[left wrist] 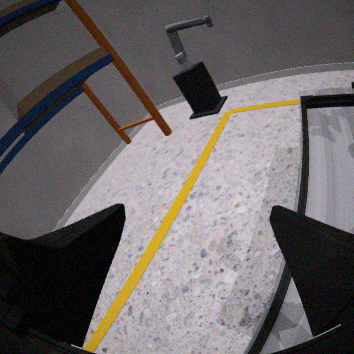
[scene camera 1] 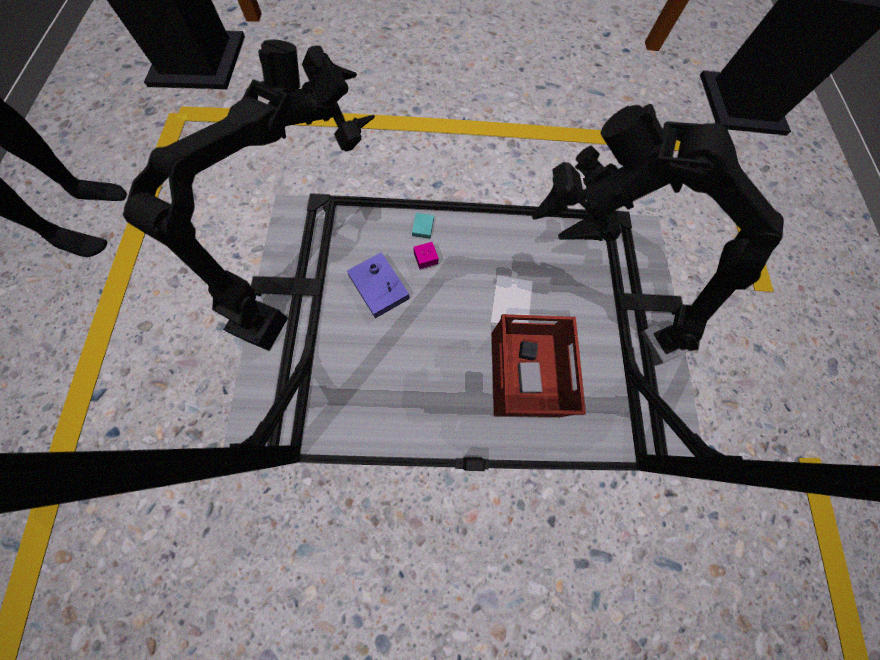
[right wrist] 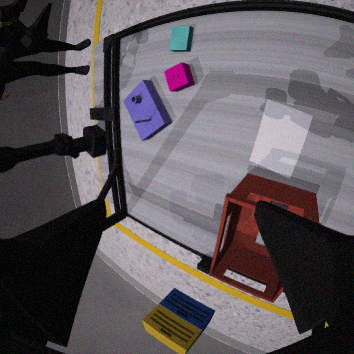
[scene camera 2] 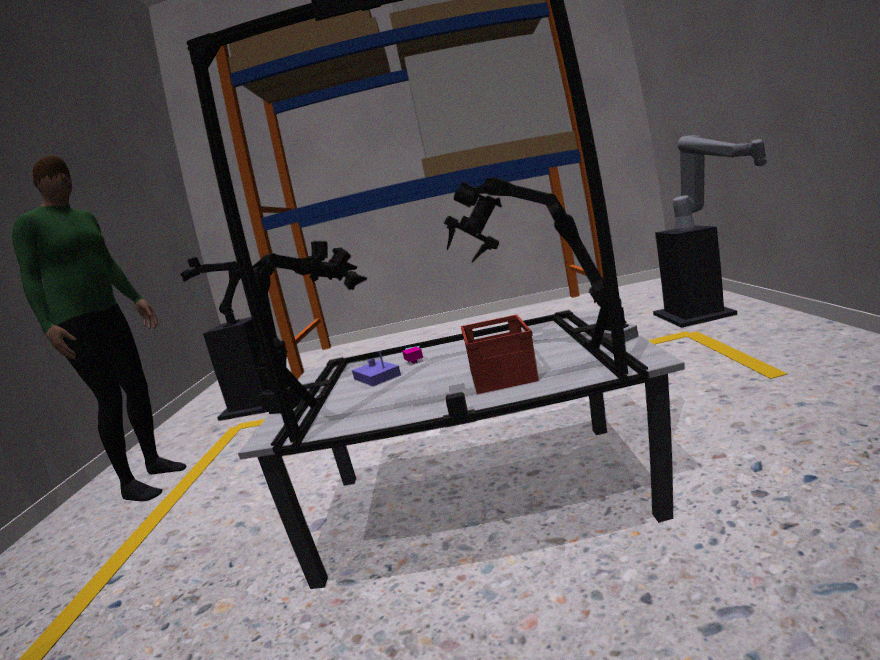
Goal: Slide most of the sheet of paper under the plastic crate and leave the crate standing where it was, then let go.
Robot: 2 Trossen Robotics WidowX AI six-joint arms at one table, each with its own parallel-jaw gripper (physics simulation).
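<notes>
A white sheet of paper (scene camera 1: 511, 298) (right wrist: 282, 135) lies flat at the far side of the red plastic crate (scene camera 1: 547, 406) (scene camera 2: 503, 362) (right wrist: 281, 187). The crate stands upright on the table. Shadow covers the strip where paper and crate meet, so whether any paper is under the crate cannot be told. The paper does not show in scene camera 2 or the left wrist view. My left gripper (scene camera 1: 363, 95) (scene camera 2: 358, 272) (left wrist: 200, 213) is open and empty, raised beyond the far left table edge. My right gripper (scene camera 1: 548, 225) (scene camera 2: 461, 255) (right wrist: 183, 208) is open and empty, high above the table.
A dark block (scene camera 1: 528, 349) and a pale grey flat block (scene camera 1: 529, 377) lie inside the crate. A purple block (scene camera 1: 378, 285) (scene camera 2: 376, 371) (right wrist: 147, 110), a magenta block (scene camera 1: 425, 255) (scene camera 2: 412, 354) (right wrist: 179, 77) and a teal block (scene camera 1: 422, 225) (right wrist: 181, 38) lie left of the paper. Black rails edge the table.
</notes>
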